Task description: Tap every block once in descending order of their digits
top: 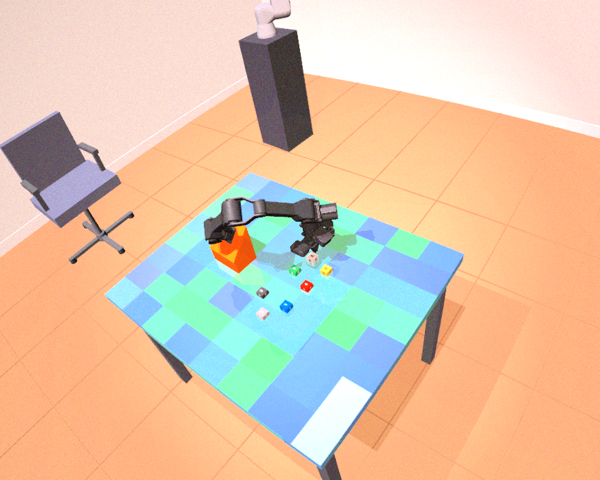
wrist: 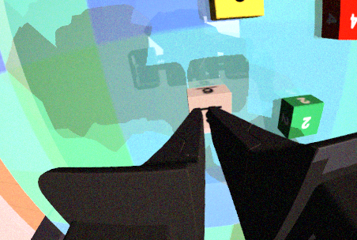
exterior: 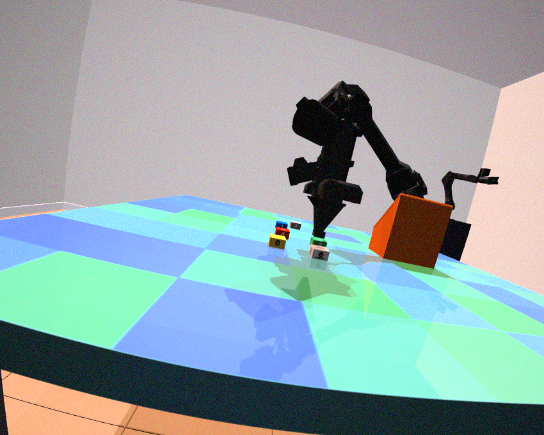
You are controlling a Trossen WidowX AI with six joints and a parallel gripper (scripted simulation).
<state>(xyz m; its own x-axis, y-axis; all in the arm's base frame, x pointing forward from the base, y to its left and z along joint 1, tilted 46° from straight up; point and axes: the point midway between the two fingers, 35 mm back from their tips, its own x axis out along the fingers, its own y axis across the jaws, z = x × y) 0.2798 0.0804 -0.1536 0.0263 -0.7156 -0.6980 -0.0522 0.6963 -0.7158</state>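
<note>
Right now the white block is 10 mm behind my gripper tip, 10 mm to the right of it and 30 mm below it. Round my gripper tip: green block 30 mm behind, 90 mm to the right, 30 mm below; then red block 60 mm ahead, 120 mm to the right, 30 mm below; then yellow block 70 mm ahead, 30 mm to the right, 30 mm below.
</note>
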